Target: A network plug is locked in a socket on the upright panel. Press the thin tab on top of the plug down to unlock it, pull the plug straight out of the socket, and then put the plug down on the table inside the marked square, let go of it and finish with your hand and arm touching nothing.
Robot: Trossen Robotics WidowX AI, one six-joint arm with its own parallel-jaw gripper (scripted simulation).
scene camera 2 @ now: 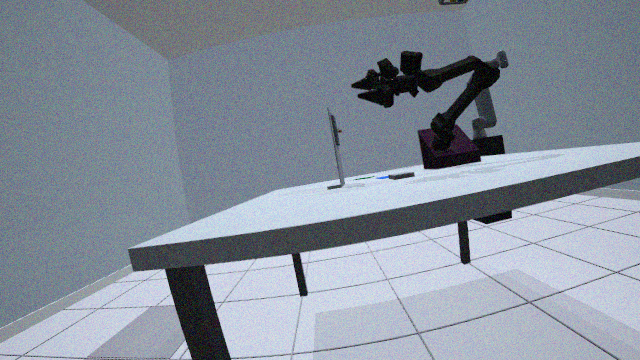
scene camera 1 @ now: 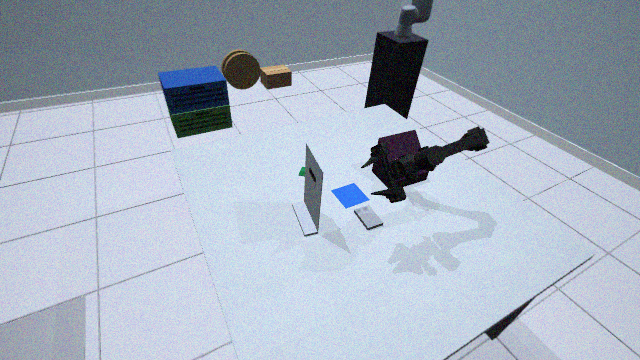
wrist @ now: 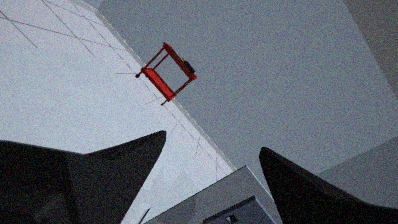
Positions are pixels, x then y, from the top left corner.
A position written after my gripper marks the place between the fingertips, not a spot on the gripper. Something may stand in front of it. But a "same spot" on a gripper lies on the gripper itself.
my gripper: scene camera 2 354, 90; scene camera 1; wrist
same spot on my gripper: (scene camera 1: 377, 155) = (wrist: 370, 204)
